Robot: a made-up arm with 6 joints. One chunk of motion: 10 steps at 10 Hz.
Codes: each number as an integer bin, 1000 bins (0 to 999) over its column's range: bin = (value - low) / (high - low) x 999, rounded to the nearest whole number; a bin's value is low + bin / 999 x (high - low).
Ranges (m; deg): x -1.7..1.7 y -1.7..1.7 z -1.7..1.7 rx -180..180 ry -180..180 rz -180..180
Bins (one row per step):
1: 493 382 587 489 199 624
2: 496 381 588 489 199 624
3: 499 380 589 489 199 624
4: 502 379 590 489 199 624
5: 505 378 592 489 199 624
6: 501 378 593 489 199 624
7: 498 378 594 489 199 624
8: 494 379 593 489 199 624
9: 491 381 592 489 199 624
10: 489 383 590 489 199 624
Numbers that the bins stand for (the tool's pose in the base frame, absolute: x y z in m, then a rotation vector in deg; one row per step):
1: -0.0221 -0.3999 0.2978 -3.78 -108.29 44.86
2: -0.0119 -0.4033 0.3012 -3.78 -108.29 44.86
3: -0.0017 -0.4067 0.3046 -3.78 -108.29 44.86
4: 0.0085 -0.4101 0.3080 -3.78 -108.29 44.86
5: 0.0187 -0.4135 0.3148 -3.78 -108.29 44.86
6: 0.0051 -0.4135 0.3182 -3.78 -108.29 44.86
7: -0.0051 -0.4135 0.3216 -3.78 -108.29 44.86
8: -0.0187 -0.4101 0.3182 -3.78 -108.29 44.86
9: -0.0289 -0.4033 0.3148 -3.78 -108.29 44.86
10: -0.0357 -0.3965 0.3080 -3.78 -108.29 44.86

